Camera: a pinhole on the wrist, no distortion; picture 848 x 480 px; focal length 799.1 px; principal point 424.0 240.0 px. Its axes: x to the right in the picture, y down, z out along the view. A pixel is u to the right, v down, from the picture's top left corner.
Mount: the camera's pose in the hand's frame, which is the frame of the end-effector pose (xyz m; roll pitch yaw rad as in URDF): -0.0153 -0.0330 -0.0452 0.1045 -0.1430 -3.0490
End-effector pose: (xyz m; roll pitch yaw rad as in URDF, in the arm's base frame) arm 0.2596 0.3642 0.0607 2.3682 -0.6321 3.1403
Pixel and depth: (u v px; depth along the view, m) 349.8 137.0 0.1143
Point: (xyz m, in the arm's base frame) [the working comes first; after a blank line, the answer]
In the camera's frame: -0.0106 -0.0147 0.1143

0.2238 0.4062 0.0264
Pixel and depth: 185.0 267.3 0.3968
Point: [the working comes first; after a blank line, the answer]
In the camera's frame: -0.1187 0.0136 0.3968

-0.0004 0.6028 -0.0319
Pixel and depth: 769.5 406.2 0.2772
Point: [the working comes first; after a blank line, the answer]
In the camera's frame: 0.1199 0.0577 0.2772

0.1987 0.4904 -0.1763
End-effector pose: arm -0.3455 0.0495 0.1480 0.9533 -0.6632 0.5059
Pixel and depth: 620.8 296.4 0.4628
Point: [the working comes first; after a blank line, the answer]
In the camera's frame: 0.1140 0.0327 0.4628

-0.3378 -0.3613 0.2913
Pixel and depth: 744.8 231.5 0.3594
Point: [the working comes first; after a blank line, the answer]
In the camera's frame: 0.1443 -0.0038 0.3594

-0.3941 -0.2841 0.2296
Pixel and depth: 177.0 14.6 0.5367
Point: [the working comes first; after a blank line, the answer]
In the camera's frame: -0.1659 -0.1514 0.5367

-0.3090 -0.2151 0.6003
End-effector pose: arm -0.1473 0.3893 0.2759 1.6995 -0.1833 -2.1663
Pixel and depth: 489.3 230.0 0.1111
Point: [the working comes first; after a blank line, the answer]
In the camera's frame: 0.0091 -0.0014 0.1111

-0.1963 0.4280 0.2469
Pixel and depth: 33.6 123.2 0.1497
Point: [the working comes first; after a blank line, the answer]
In the camera's frame: -0.0731 -0.0219 0.1497

-0.2629 0.3799 0.2906
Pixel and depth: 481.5 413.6 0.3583
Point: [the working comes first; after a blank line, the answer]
In the camera's frame: 0.0258 0.0778 0.3583

-0.4213 0.5331 0.1696
